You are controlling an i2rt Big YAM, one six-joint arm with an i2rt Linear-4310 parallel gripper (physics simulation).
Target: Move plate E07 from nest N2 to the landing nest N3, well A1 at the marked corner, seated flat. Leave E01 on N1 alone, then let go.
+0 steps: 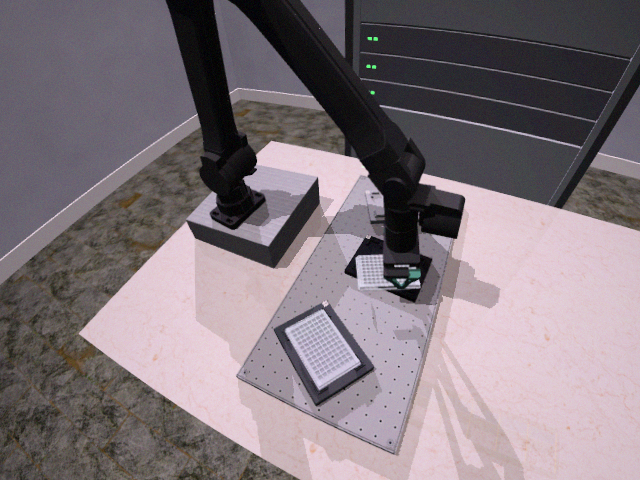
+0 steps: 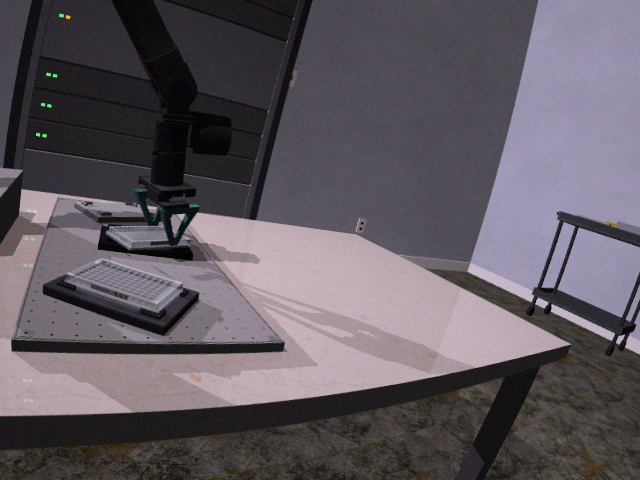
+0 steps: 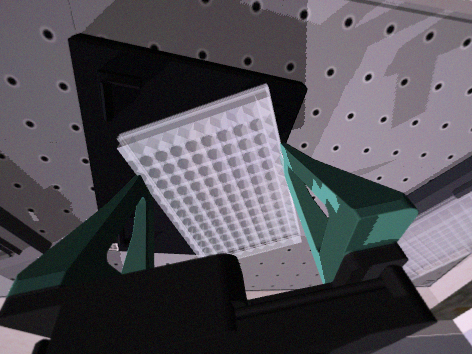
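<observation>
My gripper [image 1: 401, 274] [image 2: 163, 233] [image 3: 213, 165] has its green fingers shut on the long sides of a clear 96-well plate [image 1: 369, 271] [image 2: 135, 236] [image 3: 220, 175], which I take as E07. The plate hangs just above the middle black nest [image 1: 363, 248] [image 2: 104, 241] [image 3: 90, 110], turned relative to its outline; the gap is hard to judge. A small white mark [image 1: 368, 237] [image 3: 114, 246] is at one nest corner. Another plate [image 1: 320, 346] [image 2: 121, 281] [image 3: 442, 235], probably E01, sits in the front dark nest [image 1: 317, 396] [image 2: 111, 310]. Nest labels and well A1 are unreadable.
A light grey nest [image 1: 373, 209] [image 2: 119, 212] without a plate stands at the far end of the perforated board [image 1: 385, 413] [image 2: 227, 325]. The arm's grey base block [image 1: 289, 206] stands beside the board. A dark rack [image 1: 480, 93] [image 2: 103, 98] rises behind the table.
</observation>
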